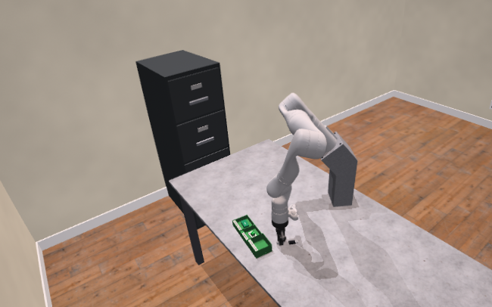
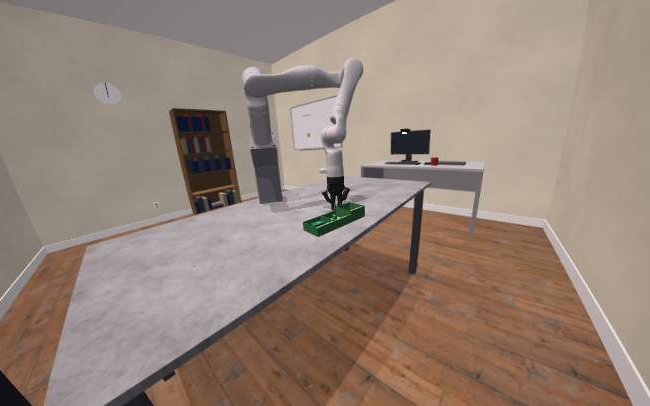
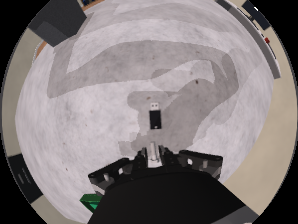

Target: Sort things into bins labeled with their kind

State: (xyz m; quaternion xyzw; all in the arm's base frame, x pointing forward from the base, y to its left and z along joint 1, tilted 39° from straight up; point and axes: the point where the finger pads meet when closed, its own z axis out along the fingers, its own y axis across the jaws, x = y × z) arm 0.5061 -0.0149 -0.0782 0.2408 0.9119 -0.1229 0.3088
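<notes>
My hand is 10 mm short of the grey pin and 10 mm above it. Round my hand: white piece 60 mm ahead, 130 mm to the right, 10 mm below; then small green cube 60 mm ahead, 130 mm to the right; then black piece 40 mm behind, 40 mm to the left, 20 mm below.
</notes>
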